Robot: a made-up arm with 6 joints.
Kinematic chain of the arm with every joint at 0, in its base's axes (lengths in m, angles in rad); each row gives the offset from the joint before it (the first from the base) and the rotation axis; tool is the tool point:
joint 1: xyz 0 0 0.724 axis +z
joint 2: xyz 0.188 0 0 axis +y
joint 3: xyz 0 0 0.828 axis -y
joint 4: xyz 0 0 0.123 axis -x
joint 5: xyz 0.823 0 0 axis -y
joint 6: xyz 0.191 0 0 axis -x
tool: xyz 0 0 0
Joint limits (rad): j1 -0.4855..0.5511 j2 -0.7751..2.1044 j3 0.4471..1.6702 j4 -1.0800..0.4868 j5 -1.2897..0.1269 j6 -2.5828..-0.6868
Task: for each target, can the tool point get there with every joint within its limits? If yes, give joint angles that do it. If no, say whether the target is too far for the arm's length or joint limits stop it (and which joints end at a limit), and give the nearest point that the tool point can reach.
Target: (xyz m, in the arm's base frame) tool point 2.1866 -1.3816 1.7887
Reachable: no: too far | nearest point 1.6506 -0.8947 1.4764 | short by 0.789 m
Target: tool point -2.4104 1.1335 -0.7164
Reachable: no: too far | nearest point -1.1426 0.5373 1.8519 | short by 2.926 m
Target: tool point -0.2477 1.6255 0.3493
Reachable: no: joint limits stop it (at a limit: joint 1, joint 3, joint 4, joint 5) | nearest point 1.0341 0.8255 -0.2086 | short by 1.611 m
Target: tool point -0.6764 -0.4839 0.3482
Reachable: no: joint limits stop it (at a limit: joint 1, joint 2, joint 3, joint 4, joint 5) | nearest point -1.0107 -0.4313 1.8493 | short by 1.539 m
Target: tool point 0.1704 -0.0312 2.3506
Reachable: yes | joints -0.3253 -0.5083 0.6374 -0.2387 -0.5850 -2.4051
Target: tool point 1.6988 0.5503 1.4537
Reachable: yes | joints 0.2398 1.1155 1.4919 -0.9430 -1.0125 -1.1517
